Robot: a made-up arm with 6 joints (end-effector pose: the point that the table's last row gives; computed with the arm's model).
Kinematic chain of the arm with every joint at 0, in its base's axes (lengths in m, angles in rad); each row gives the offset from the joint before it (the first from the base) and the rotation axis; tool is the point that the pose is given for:
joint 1: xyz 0 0 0.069 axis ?
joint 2: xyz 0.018 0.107 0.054 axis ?
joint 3: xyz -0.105 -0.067 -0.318 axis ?
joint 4: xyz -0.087 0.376 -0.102 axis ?
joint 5: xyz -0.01 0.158 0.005 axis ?
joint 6: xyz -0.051 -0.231 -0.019 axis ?
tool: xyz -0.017 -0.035 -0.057
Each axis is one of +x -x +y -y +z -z.
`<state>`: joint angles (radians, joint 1 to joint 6).
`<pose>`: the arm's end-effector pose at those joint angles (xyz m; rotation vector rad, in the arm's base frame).
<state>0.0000 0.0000 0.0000 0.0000 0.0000 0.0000</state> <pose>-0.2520 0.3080 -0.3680 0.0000 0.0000 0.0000</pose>
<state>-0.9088 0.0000 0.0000 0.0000 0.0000 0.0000</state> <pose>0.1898 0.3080 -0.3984 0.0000 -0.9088 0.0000</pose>
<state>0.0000 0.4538 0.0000 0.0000 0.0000 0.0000</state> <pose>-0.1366 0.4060 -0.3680 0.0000 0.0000 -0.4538</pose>
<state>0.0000 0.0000 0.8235 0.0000 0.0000 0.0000</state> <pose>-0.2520 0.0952 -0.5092 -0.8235 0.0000 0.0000</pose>
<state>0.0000 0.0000 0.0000 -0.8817 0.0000 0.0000</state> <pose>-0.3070 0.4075 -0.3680 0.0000 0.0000 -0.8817</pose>
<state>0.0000 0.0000 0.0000 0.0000 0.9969 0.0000</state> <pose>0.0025 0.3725 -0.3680 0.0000 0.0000 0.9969</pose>
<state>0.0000 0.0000 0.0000 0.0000 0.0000 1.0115</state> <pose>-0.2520 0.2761 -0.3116 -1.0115 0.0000 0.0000</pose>
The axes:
joint 1: +y
joint 2: -z
joint 3: -x
joint 4: +z
joint 5: +z
joint 6: -x

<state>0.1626 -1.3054 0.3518 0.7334 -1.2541 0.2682</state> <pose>-0.3268 -0.3426 -0.3957 -0.4100 -0.2378 0.7697</pose>
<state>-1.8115 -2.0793 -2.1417 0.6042 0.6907 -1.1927</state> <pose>-0.1916 0.0619 0.2211 0.6812 2.1366 1.8424</pose>
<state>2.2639 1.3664 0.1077 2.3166 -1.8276 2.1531</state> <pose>-0.1807 0.3268 0.3510 1.3867 -1.4919 -1.8723</pose>
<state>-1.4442 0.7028 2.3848 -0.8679 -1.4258 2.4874</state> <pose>0.6315 -0.2185 -0.5504 -0.8168 -1.2936 1.8387</pose>
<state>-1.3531 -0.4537 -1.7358 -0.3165 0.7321 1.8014</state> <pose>-0.0034 0.0266 0.0120 -0.2341 -1.7498 0.3437</pose>
